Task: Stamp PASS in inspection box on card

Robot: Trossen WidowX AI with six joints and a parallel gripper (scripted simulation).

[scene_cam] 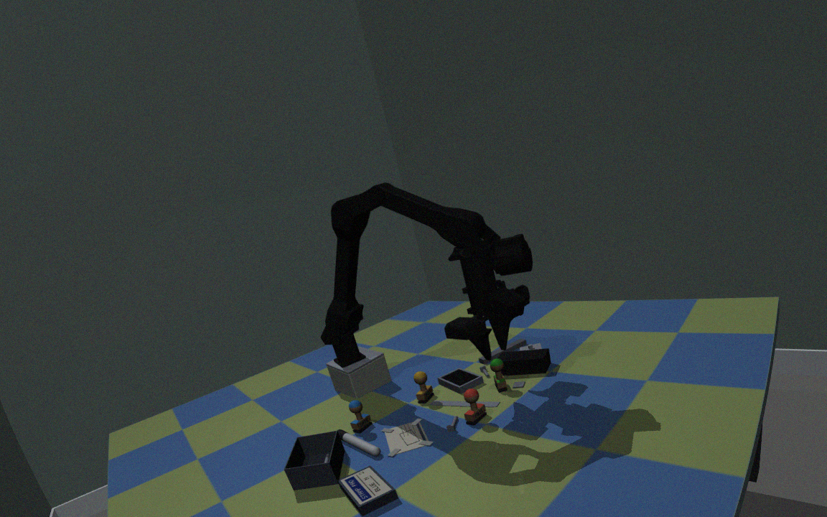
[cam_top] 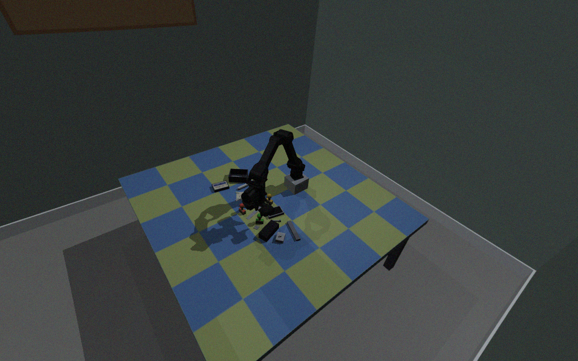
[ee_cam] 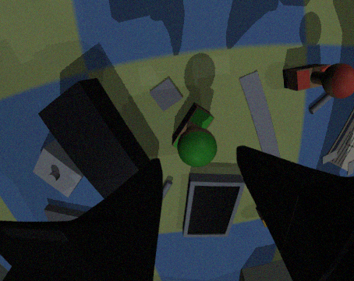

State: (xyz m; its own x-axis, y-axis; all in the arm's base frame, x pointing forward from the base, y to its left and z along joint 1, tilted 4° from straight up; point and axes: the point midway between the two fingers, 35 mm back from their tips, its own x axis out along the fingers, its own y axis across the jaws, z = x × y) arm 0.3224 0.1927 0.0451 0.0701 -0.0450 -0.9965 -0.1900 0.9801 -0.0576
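Right now the green-knobbed stamp is 60 mm below my gripper tip. The rest, counted from my gripper tip: dark ink pad (100 mm behind, 70 mm below, 30 mm to the right); grey ruler (90 mm to the right, 70 mm below, 20 mm behind); black block (80 mm to the left, 60 mm below, 20 mm behind).
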